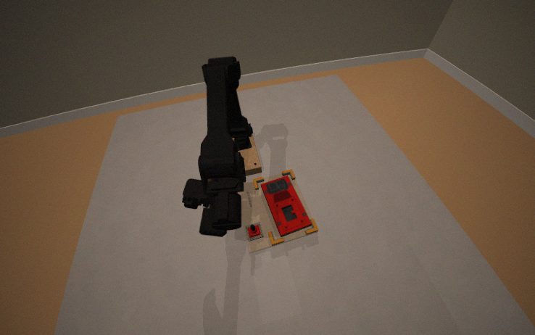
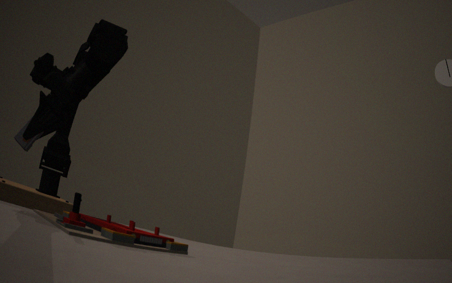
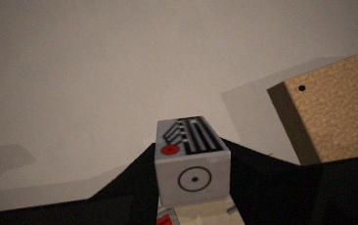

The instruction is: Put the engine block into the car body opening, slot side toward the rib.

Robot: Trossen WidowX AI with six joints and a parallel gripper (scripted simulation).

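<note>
The black peg lies 60 mm ahead of my gripper tip, 110 mm to the left of it and 80 mm below it. Also, from my gripper tip: engine block: 10 mm to the left, 10 mm above.
</note>
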